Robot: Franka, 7 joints.
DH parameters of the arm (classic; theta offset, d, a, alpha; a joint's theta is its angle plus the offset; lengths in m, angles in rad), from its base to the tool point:
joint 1: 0 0.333 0 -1.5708
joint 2: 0 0 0 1.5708
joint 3: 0 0.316 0.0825 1.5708
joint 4: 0 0 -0.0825 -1.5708
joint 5: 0 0.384 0 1.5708
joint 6: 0 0 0.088 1.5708
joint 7: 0 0.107 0 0
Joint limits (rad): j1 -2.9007..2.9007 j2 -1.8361..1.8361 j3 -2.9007..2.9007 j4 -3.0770..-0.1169 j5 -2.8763..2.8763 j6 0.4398..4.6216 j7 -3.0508..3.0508
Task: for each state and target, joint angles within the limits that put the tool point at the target. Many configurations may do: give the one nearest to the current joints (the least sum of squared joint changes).
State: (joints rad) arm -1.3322 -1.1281 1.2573 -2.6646 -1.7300 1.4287 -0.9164
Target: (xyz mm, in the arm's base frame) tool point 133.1 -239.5 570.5
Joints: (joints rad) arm -1.6850 -1.0394 0.8089 -2.7766 -1.6930 1.3971 -0.9164
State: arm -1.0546 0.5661 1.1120 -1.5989 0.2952 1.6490 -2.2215
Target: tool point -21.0 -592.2 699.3
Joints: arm -1.9331 0.1184 0.3253 -1.2945 0.1595 1.6362 -2.2215
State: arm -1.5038 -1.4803 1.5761 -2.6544 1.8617 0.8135 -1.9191
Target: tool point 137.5 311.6 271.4
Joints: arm -0.7004 -1.2070 1.4729 -2.6995 1.7518 0.4398 -1.9191
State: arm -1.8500 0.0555 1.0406 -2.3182 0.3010 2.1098 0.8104
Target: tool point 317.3 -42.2 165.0
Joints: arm -1.5009 0.3594 1.1668 -2.7079 0.3099 2.1250 0.8104
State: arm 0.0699 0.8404 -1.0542 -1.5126 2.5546 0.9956 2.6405
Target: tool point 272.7 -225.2 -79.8
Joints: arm 0.0246 1.3818 -0.6700 -2.2857 2.3127 1.0138 2.6405
